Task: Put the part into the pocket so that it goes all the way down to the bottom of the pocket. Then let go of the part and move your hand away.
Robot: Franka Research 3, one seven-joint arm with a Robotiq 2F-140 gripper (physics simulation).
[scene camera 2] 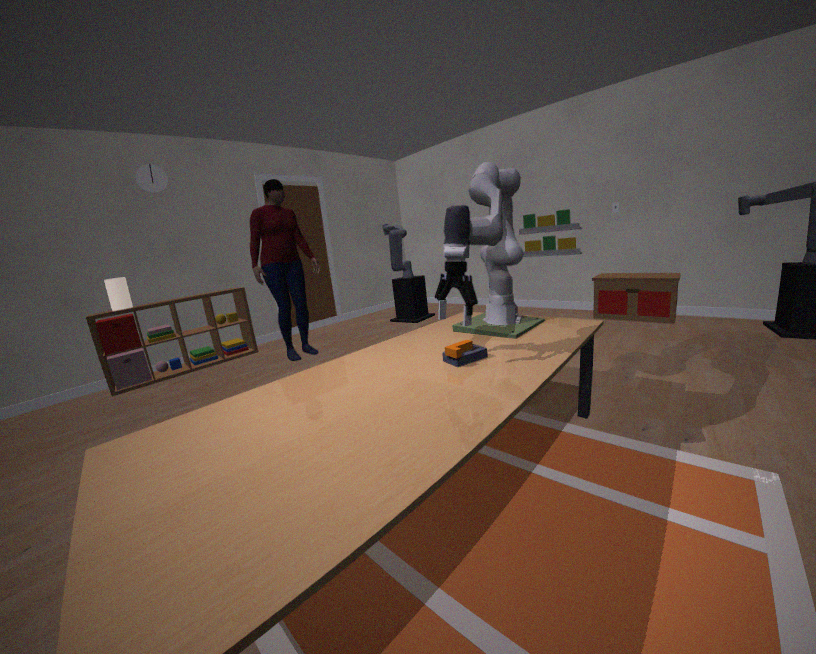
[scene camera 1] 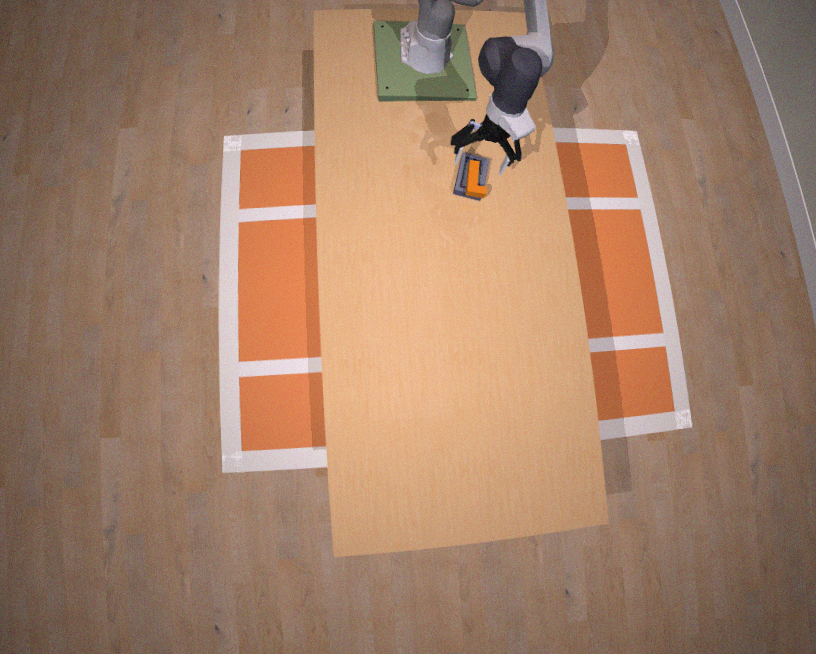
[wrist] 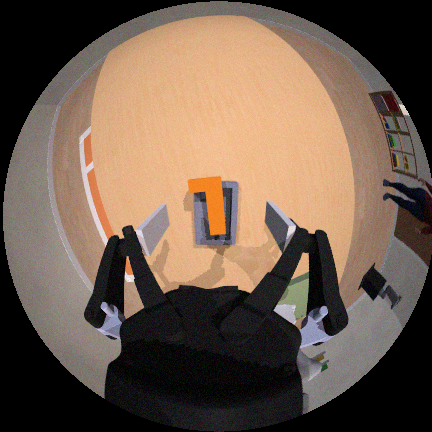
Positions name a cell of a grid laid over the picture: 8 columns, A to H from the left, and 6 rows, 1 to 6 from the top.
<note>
My gripper (scene camera 1: E2) is open and holds nothing. Also in view: an orange L-shaped part (wrist: D3). I also see a pocket block (scene camera 1: E2).
My gripper also shows in scene camera 2 (scene camera 2: E3) and in the wrist view (wrist: D3).
</note>
